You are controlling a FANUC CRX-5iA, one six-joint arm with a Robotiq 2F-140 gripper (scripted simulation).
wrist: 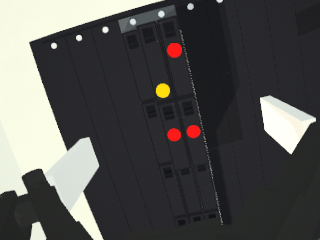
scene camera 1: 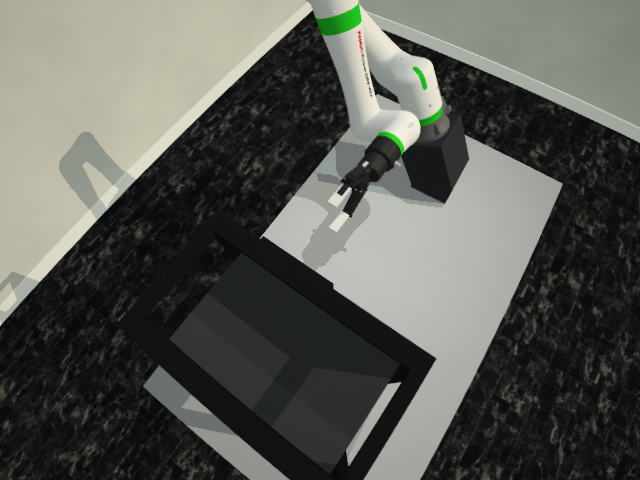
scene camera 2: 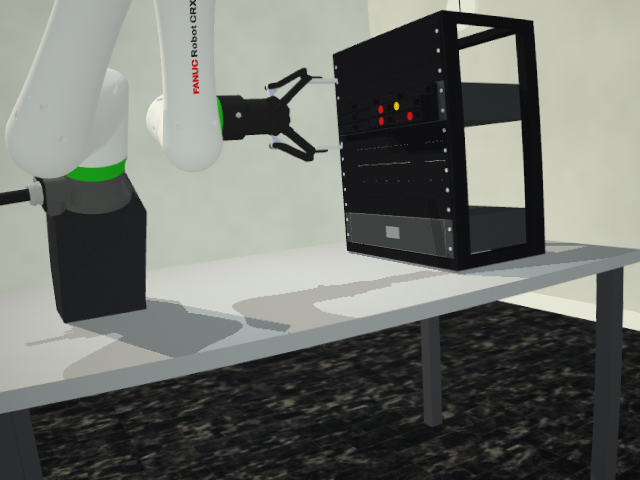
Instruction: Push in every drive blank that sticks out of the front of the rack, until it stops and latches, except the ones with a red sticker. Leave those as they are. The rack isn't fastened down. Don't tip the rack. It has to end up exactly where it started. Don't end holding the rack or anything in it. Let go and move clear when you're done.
Path:
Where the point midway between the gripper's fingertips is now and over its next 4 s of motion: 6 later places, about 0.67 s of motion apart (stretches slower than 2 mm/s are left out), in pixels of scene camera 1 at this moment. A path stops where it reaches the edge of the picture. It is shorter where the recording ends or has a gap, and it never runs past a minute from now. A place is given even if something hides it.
My gripper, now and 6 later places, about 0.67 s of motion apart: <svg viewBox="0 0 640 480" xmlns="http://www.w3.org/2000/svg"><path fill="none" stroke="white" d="M332 218L331 237L329 262L310 250L301 253L295 244L283 244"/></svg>

